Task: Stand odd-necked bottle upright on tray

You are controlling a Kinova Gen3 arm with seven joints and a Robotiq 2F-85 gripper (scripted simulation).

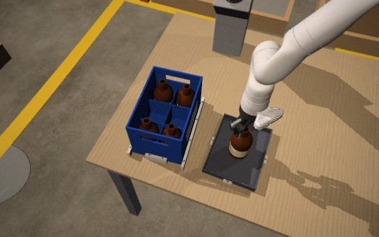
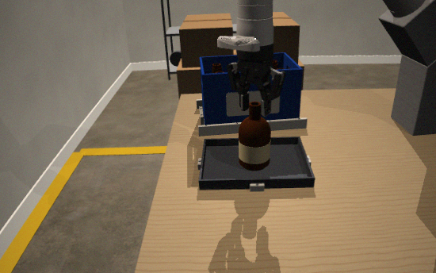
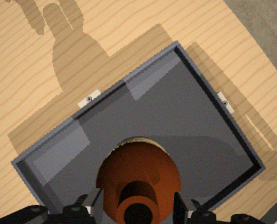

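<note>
Right now my hand is 140 mm above the dark grey tray. Also, from my hand: blue crate (270 mm to the right, 70 mm below, 50 mm ahead).
</note>
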